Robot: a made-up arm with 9 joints.
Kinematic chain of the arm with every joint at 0, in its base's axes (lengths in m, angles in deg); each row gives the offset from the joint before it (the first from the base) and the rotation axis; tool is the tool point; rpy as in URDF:
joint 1: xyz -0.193 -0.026 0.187 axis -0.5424 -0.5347 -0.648
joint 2: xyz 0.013 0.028 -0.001 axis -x
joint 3: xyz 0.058 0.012 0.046 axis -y
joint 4: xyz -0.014 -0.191 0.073 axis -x
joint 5: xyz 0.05 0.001 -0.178 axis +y
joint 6: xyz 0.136 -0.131 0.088 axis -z
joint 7: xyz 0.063 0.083 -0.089 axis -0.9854 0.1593 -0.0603
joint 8: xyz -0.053 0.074 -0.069 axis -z
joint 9: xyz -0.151 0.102 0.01 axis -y
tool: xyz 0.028 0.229 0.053 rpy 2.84 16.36 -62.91
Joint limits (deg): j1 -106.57..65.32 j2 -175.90..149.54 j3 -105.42..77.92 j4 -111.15..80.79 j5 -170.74..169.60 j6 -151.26..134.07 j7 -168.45..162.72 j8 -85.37..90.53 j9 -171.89..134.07
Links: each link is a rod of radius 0.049 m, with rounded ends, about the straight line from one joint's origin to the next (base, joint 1, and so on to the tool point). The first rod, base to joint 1, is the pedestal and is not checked.
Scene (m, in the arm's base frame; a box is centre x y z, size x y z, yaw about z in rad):
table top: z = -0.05
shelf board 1: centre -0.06 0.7 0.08 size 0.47 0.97 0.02 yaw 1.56
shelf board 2: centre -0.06 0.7 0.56 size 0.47 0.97 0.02 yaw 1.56
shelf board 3: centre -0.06 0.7 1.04 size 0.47 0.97 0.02 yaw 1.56
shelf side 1: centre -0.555 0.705 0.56 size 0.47 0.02 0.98 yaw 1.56
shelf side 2: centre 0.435 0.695 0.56 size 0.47 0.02 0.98 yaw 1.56
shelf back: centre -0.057 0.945 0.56 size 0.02 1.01 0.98 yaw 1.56
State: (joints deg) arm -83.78 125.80 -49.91 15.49 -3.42 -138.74 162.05 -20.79 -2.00
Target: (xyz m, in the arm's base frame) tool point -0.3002 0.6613 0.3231
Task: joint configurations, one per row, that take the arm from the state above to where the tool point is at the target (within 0.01 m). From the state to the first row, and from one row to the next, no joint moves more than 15 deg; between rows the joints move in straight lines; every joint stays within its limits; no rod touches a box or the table.
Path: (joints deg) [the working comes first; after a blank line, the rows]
Joints at the target: -74.16 149.54 -2.24 52.98 -49.18 -139.23 162.72 -33.16 -0.99
Straight joint move there: touches shelf board 2.

1: -73.02 117.75 -45.01 19.05 -7.95 -141.87 162.22 -12.63 9.33
2: -62.27 109.69 -40.11 22.60 -12.48 -145.00 162.38 -4.46 20.66
3: -51.51 101.64 -35.21 26.16 -17.01 -148.13 162.55 3.70 31.99
4: -40.75 93.59 -30.31 29.71 -21.53 -151.26 162.72 11.86 43.32
5: -45.47 106.05 -29.51 36.67 -23.01 -149.54 161.35 3.34 33.91
6: -50.18 118.52 -28.70 43.63 -24.48 -147.81 159.99 -5.18 24.49
7: -54.90 130.99 -27.90 50.59 -25.96 -146.09 158.62 -13.70 15.07
8: -59.62 143.46 -27.09 57.55 -27.43 -144.36 157.25 -22.22 5.66
9: -66.89 146.50 -14.67 55.26 -38.31 -141.80 159.99 -27.69 2.33
10: -74.16 149.54 -2.24 52.98 -49.18 -139.23 162.72 -33.16 -0.99

